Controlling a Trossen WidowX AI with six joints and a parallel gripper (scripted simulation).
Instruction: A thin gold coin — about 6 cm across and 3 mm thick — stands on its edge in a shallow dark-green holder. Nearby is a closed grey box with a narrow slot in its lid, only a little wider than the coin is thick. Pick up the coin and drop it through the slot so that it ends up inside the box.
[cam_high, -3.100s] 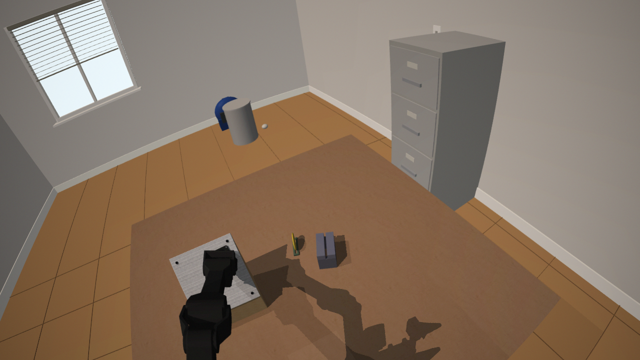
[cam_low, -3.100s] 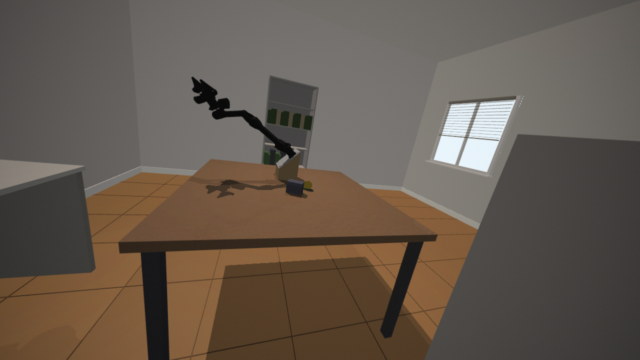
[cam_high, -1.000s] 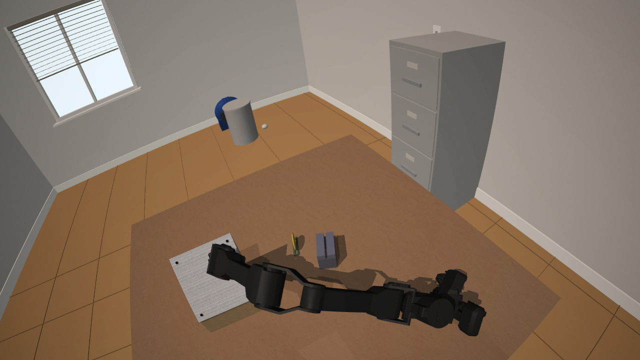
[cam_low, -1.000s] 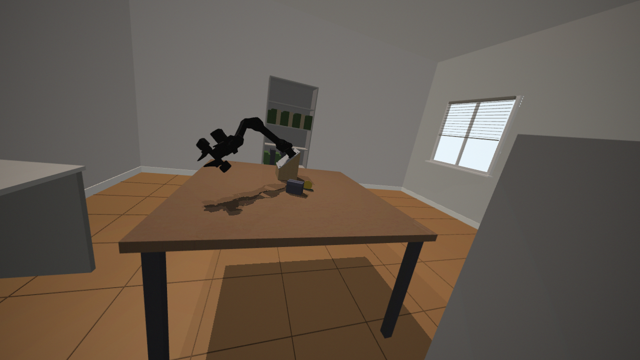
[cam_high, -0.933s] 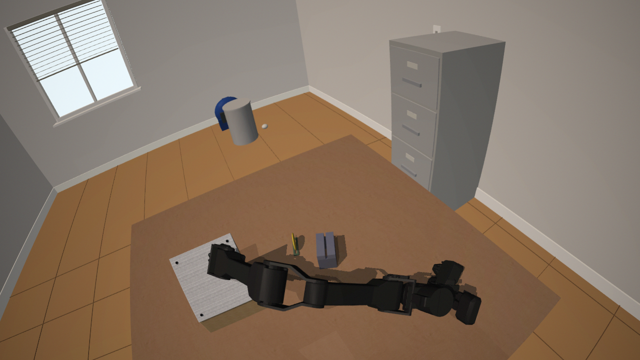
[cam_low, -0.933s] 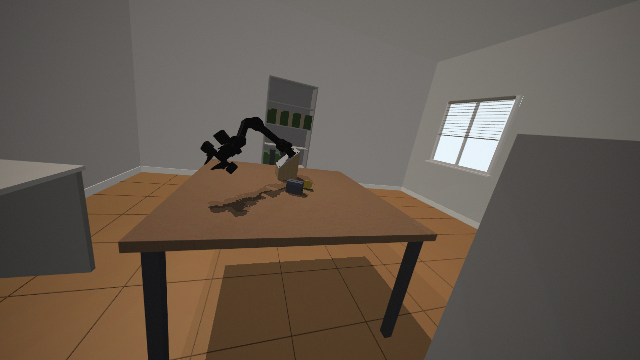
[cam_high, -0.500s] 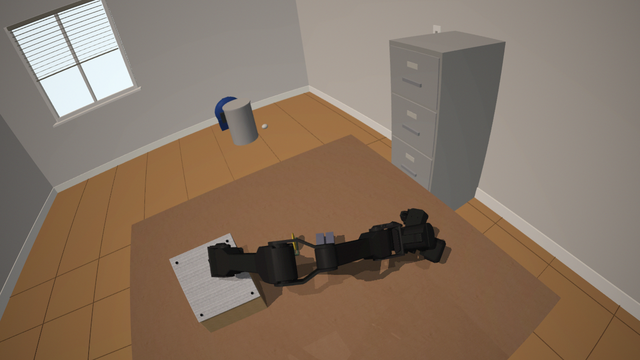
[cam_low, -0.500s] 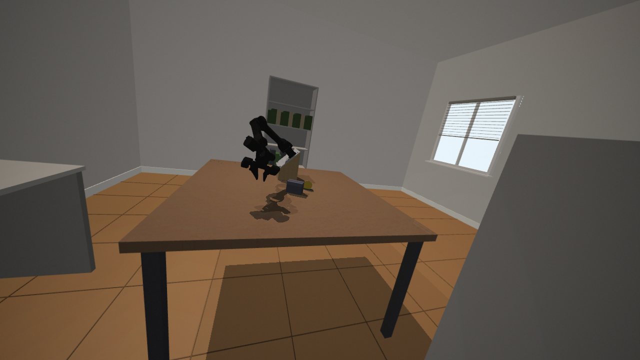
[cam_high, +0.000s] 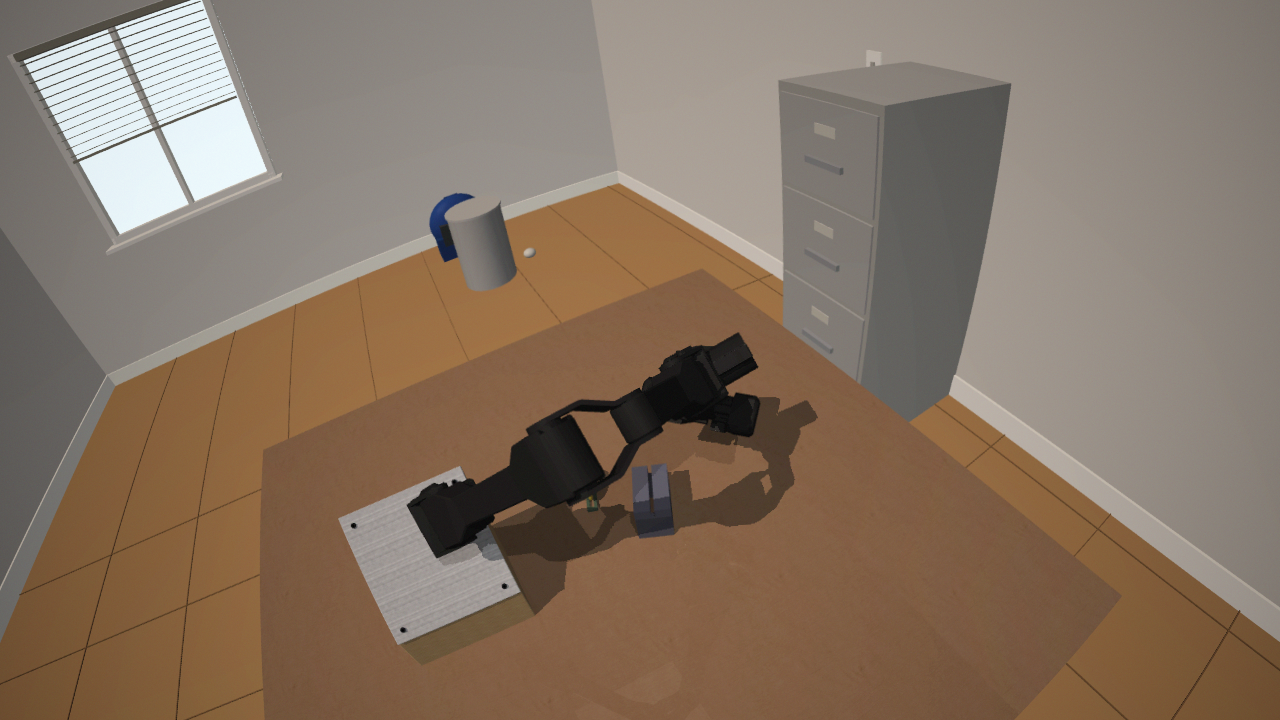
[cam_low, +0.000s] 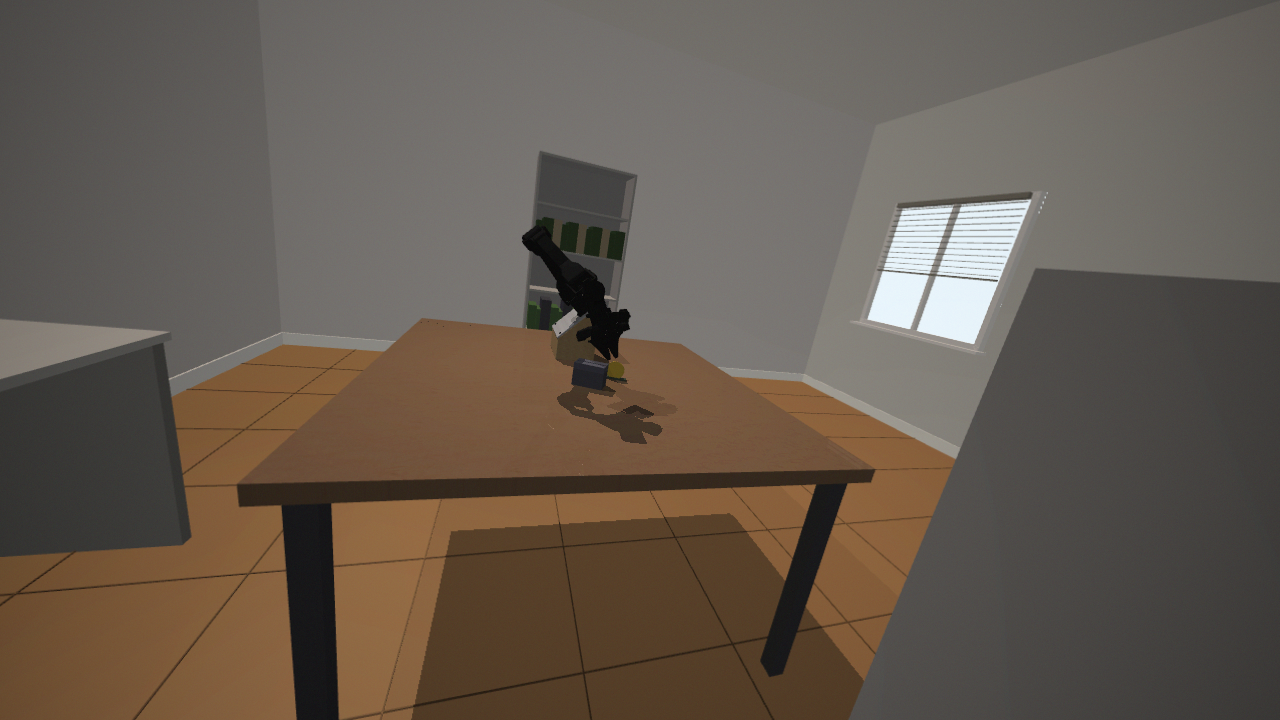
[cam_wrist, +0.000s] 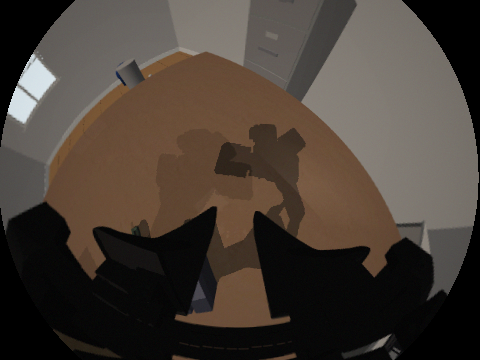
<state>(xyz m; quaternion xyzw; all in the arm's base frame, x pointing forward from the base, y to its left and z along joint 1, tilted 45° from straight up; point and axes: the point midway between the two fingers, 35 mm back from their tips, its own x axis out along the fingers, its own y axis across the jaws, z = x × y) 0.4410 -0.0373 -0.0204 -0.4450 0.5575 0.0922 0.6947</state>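
The gold coin lies 21 cm behind my gripper tip, 8 cm to the left of it and 10 cm below it.
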